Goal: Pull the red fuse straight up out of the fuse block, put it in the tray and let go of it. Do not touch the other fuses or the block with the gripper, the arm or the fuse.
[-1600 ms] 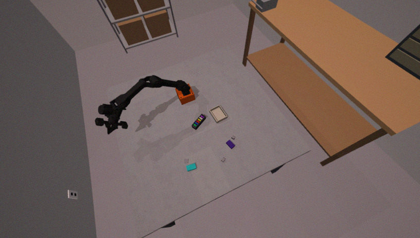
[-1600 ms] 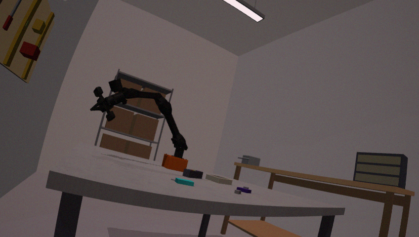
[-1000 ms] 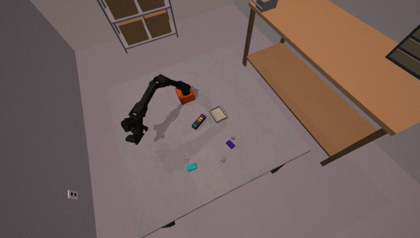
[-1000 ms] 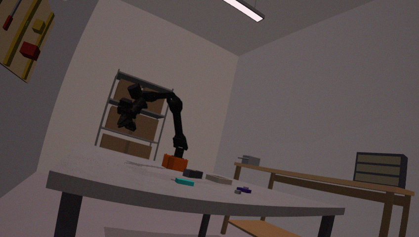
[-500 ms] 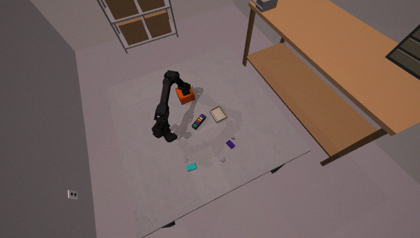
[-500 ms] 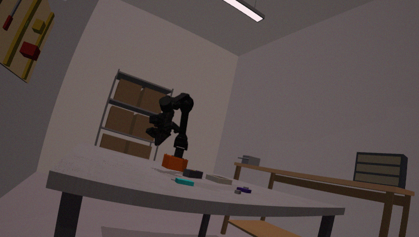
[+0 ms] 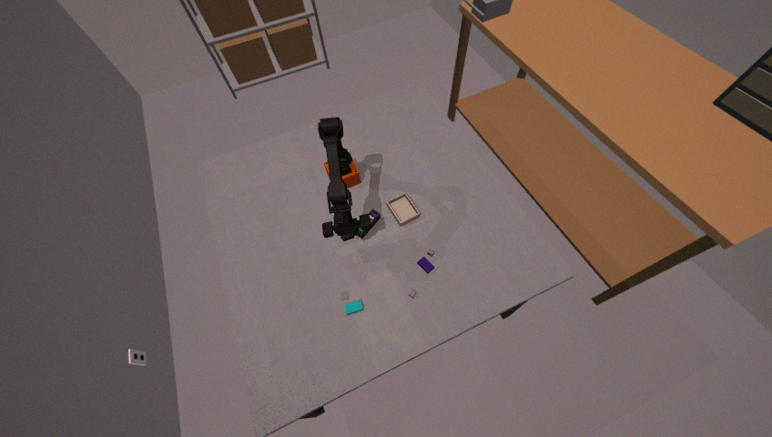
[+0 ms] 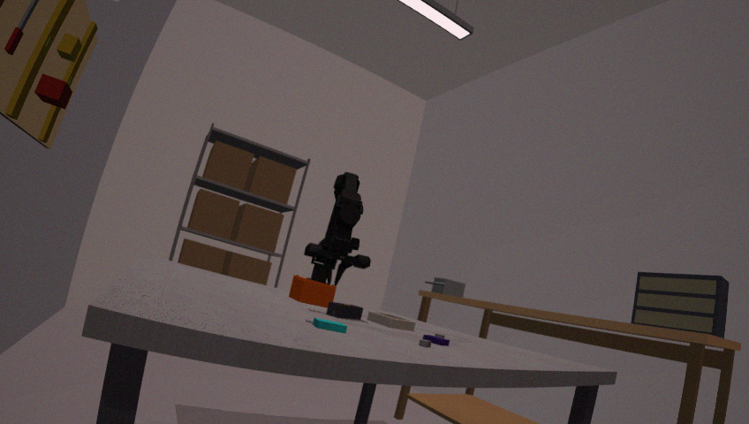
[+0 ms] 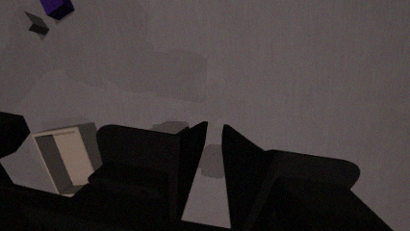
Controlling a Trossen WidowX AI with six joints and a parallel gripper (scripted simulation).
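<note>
My gripper tip is now 9 cm to the right of the red fuse, 7 cm past it and 7 cm above it. Round my gripper tip: purple block 24 cm to the left, 21 cm ahead, 8 cm below; then teal block 24 cm ahead, 10 cm to the right, 8 cm below; then beige tray 27 cm to the left, 9 cm below, 7 cm behind.
</note>
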